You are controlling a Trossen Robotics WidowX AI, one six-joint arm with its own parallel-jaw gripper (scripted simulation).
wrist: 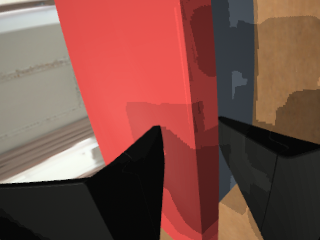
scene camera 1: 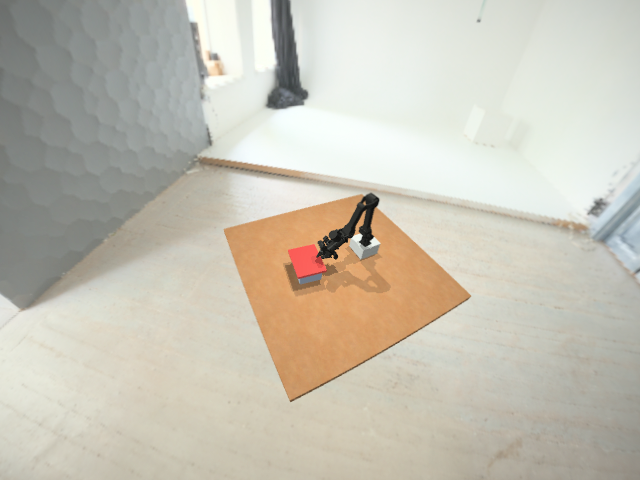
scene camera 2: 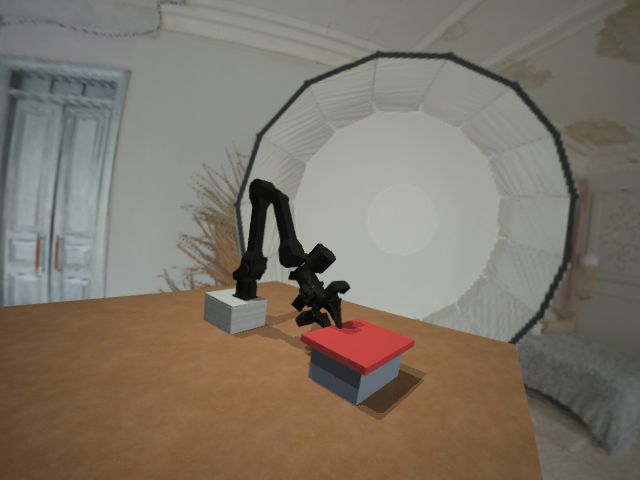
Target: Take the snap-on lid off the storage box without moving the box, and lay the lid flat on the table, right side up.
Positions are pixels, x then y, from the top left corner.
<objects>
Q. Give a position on a red lid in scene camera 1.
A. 304, 260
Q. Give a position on a red lid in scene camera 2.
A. At 362, 346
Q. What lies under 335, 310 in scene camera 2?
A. My gripper.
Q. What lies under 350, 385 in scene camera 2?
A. A grey-blue storage box.
</objects>
